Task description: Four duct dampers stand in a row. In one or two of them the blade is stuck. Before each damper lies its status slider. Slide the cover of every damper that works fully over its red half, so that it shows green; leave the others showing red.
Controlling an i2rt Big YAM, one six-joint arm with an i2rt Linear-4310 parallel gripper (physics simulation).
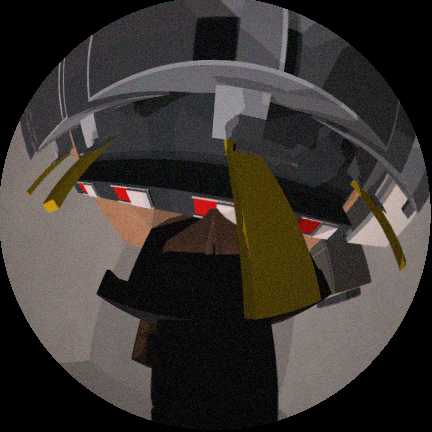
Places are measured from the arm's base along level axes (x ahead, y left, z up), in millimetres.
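Pixels of known places: gripper, fingertip midpoint: (213, 213).
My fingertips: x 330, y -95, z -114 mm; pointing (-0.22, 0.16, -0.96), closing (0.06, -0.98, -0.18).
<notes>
Ahead of a thing's pixels: the offset from my fingertips to its top centre. "pt": to the spot under its first point. Level surfaces: height alone.
Four status sliders lie along a dark strip: far left (86, 189), second @(pt dz -53, dx -51, dy +164 mm) (131, 195), third @(pt dz -61, dx -57, dy +22 mm) (204, 206) and far right (317, 227). Each shows a red left half with the pale cover at its right. Four yellow damper levers stand out: two at the left (47, 173) (75, 176), a large one near the middle (272, 235) and one at the right (383, 222). The large lever slants down to the right and hides part of the third slider. My gripper (213, 213) is shut and empty, with its brown tips over the third slider's lower edge, left of this lever. Contact cannot be told.
A dark, glossy duct body (175, 127) with a grey curved rim @(pt dz +29, dx +112, dy +1 mm) (215, 70) spans the top behind the levers. A pale panel (382, 220) is at the right. A dark brown box (347, 265) is at the lower right. Orange-brown table surface @(dz -141 mm) (127, 220) shows below the strip.
</notes>
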